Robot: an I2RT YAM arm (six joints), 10 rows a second.
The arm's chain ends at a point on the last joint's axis. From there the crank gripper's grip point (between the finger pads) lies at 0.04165 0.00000 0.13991 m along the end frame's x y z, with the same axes.
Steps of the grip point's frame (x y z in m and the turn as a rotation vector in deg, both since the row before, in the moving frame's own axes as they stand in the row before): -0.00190, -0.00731, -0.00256, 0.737, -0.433, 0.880; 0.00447, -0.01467, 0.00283, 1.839, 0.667, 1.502; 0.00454, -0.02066, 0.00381, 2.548, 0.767, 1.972; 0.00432, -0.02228, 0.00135, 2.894, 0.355, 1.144; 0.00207, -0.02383, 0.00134, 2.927, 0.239, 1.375; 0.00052, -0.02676, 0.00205, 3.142, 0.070, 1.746; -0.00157, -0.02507, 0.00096, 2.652, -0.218, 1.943; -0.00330, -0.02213, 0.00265, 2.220, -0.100, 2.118; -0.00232, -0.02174, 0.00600, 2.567, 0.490, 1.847; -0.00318, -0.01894, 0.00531, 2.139, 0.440, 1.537
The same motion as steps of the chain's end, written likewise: -0.00085, -0.00614, -0.00286, 0.737, -0.433, 0.880; 0.00280, -0.01130, 0.00338, 1.839, 0.667, 1.502; 0.00259, -0.01592, 0.00449, 2.548, 0.767, 1.972; 0.00339, -0.01606, 0.00177, 2.894, 0.355, 1.144; 0.00141, -0.01770, 0.00167, 2.927, 0.239, 1.375; 0.00025, -0.02036, 0.00228, 3.142, 0.070, 1.746; -0.00112, -0.02000, 0.00092, 2.652, -0.218, 1.943; -0.00313, -0.01824, 0.00265, 2.220, -0.100, 2.118; -0.00359, -0.01684, 0.00647, 2.567, 0.490, 1.847; -0.00431, -0.01486, 0.00571, 2.139, 0.440, 1.537
